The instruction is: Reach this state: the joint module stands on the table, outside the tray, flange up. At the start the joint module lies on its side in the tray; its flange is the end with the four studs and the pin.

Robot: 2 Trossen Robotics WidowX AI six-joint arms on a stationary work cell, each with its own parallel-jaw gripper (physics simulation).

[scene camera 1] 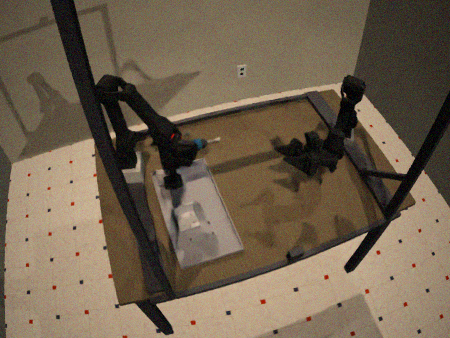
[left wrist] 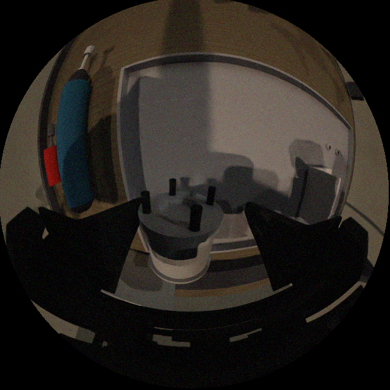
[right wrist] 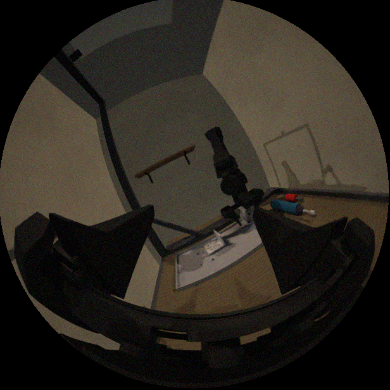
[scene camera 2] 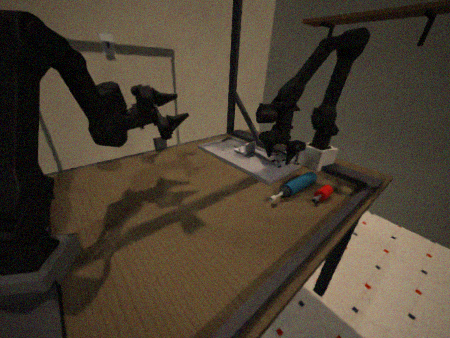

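Where they show: left gripper, between the fingertips: (scene camera 2: pixel 277 160); right gripper, between the fingertips: (scene camera 1: pixel 278 153) (scene camera 2: pixel 182 104); left arm's base, origin of its link: (scene camera 1: pixel 128 162) (scene camera 2: pixel 319 146); right arm's base, origin of its link: (scene camera 2: pixel 29 256).
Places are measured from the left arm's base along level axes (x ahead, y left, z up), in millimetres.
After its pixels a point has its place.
The joint module (left wrist: pixel 180 220) lies in the end of the white tray (scene camera 1: pixel 220 240) {x 317, y -315, z -81 mm} (left wrist: pixel 200 110) (right wrist: pixel 235 252) nearest the left arm's base. In the left wrist view its grey flange shows four dark studs, above the white body. In scene camera 1 the left arm hides it. My left gripper (scene camera 2: pixel 280 156) {x 167, y -54, z -58 mm} (left wrist: pixel 196 205) (right wrist: pixel 249 219) is open and low over that end of the tray; the module shows between its spread fingers, nearer the picture-left one, and is not gripped. My right gripper (scene camera 1: pixel 281 152) {x 518, y -163, z 160 mm} (scene camera 2: pixel 181 105) {x 518, y -163, z 160 mm} (right wrist: pixel 205 211) is open and empty, raised above the table on its own side.
A white bracket (scene camera 1: pixel 189 219) {x 219, y -228, z -68 mm} (scene camera 2: pixel 245 149) {x 235, y -189, z -49 mm} (left wrist: pixel 320 192) stands in the tray with small loose parts. A blue-handled tool (scene camera 1: pixel 200 143) {x 282, y 105, z -49 mm} (scene camera 2: pixel 300 184) {x 232, y 125, z -51 mm} (left wrist: pixel 75 140) and a red one (scene camera 2: pixel 324 192) {x 197, y 188, z -53 mm} (left wrist: pixel 51 166) lie on the table beside the tray's end.
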